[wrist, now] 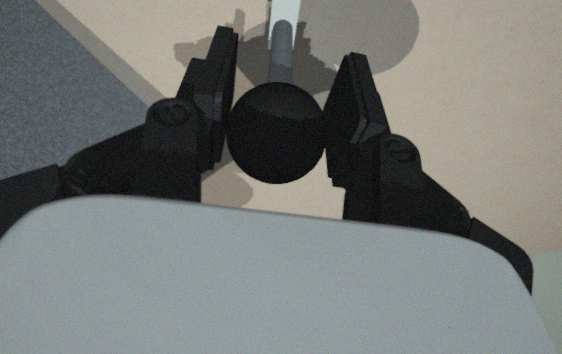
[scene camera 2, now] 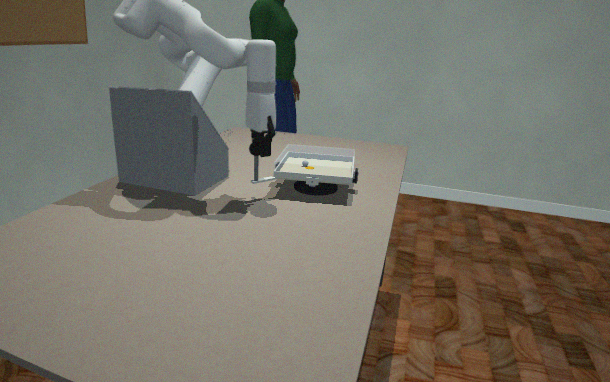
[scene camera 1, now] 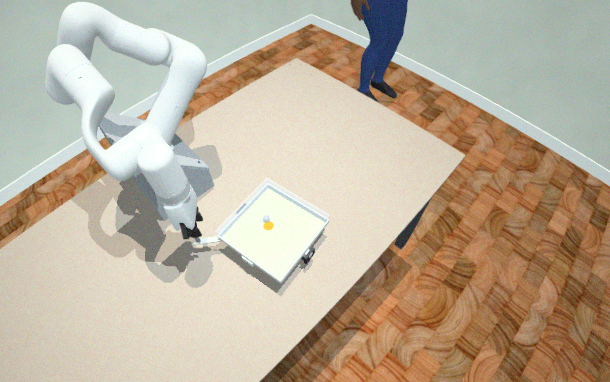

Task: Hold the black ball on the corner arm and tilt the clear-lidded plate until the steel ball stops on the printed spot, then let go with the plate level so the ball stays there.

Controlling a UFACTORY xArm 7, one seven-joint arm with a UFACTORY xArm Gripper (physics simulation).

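Note:
My gripper (scene camera 1: 191,230) (scene camera 2: 261,144) (wrist: 285,73) is shut on the black ball (wrist: 276,134), with a finger against each side. The ball sits on a grey post (scene camera 2: 256,167) (wrist: 281,55) that rises from the pale corner arm (scene camera 1: 207,241) (scene camera 2: 263,180) (wrist: 285,7) at the plate's left corner. The clear-lidded plate (scene camera 1: 285,250) (scene camera 2: 335,170) looks nearly level; a small tilt cannot be told. The steel ball (scene camera 1: 266,219) (scene camera 2: 305,163) is beside the orange printed spot (scene camera 1: 268,226) (scene camera 2: 310,168), close to its edge and not centred on it.
The plate stands over a black round base (scene camera 2: 316,188) on the beige table (scene camera 1: 350,150) (scene camera 2: 200,290). A black knob (scene camera 1: 308,256) (scene camera 2: 355,175) sticks out from its side. The grey arm stand (scene camera 2: 155,140) (wrist: 60,85) is beside the gripper. A person (scene camera 1: 385,35) (scene camera 2: 275,40) stands beyond the table.

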